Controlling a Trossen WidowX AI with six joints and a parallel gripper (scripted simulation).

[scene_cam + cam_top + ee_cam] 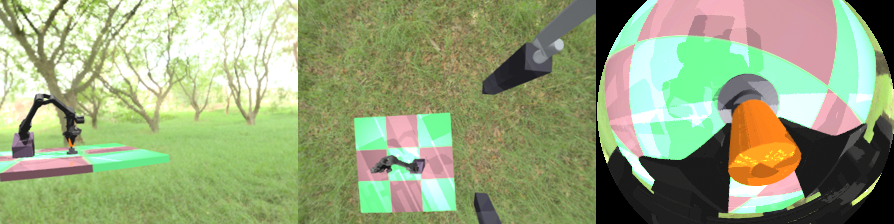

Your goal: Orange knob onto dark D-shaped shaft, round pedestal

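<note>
Right now the dark pedestal is 40 mm below my gripper tip. Round my gripper tip: orange knob (20 mm above).
</note>
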